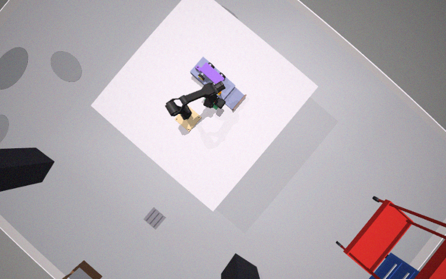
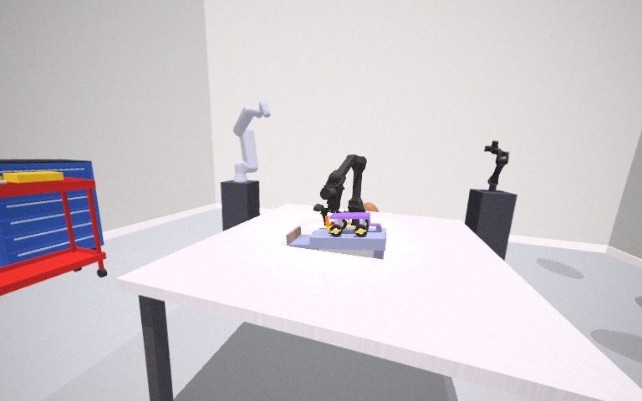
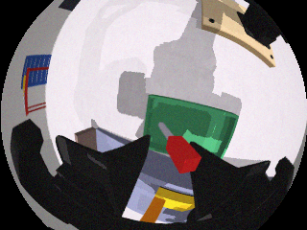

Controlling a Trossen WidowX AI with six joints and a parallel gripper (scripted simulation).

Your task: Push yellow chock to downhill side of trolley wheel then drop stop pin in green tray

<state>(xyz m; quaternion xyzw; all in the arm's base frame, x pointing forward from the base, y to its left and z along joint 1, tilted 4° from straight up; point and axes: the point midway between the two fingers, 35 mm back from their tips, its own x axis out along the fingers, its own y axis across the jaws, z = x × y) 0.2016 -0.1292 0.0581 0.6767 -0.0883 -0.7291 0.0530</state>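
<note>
The stop pin is right at my gripper tip. The rest, counted from my gripper tip: yellow chock (70 mm ahead, 20 mm to the left, 30 mm above); green tray (20 mm to the left, 60 mm below); blue-grey ramp (130 mm ahead, 110 mm to the left).
</note>
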